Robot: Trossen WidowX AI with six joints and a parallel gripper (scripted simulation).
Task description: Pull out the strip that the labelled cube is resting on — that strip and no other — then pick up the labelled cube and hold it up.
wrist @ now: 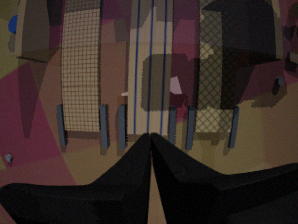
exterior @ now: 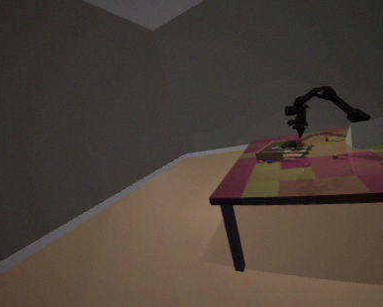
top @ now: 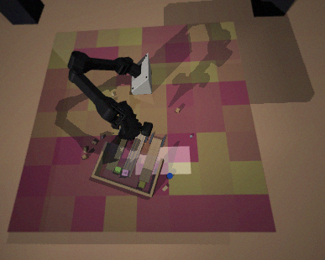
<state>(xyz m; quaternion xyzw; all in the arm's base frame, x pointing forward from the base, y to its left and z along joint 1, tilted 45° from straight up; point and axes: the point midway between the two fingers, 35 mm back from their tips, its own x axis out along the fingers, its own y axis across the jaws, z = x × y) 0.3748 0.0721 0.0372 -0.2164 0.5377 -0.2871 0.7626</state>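
Now: gripper tip 10 cm above the strip, 9 cm short of it and 2 cm to the left of it.
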